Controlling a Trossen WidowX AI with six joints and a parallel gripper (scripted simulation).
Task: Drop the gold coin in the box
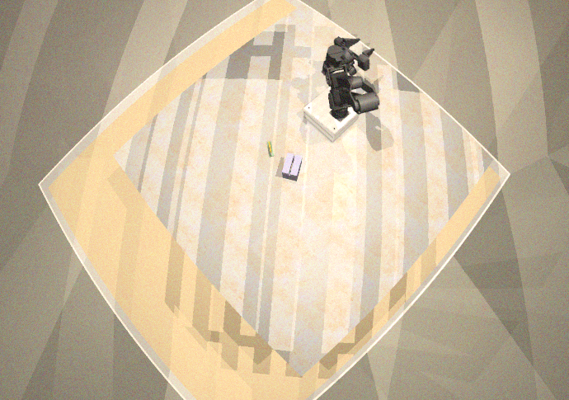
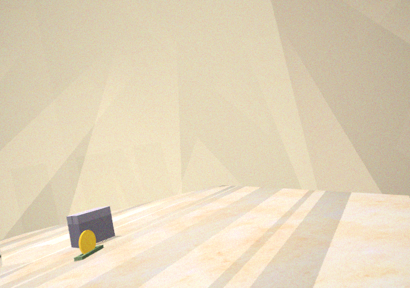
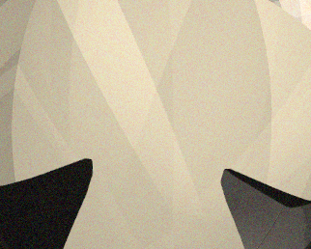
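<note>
Right now my gripper tip is 530 mm short of the gold coin, 250 mm above it and 20 mm to the left of it.
</note>
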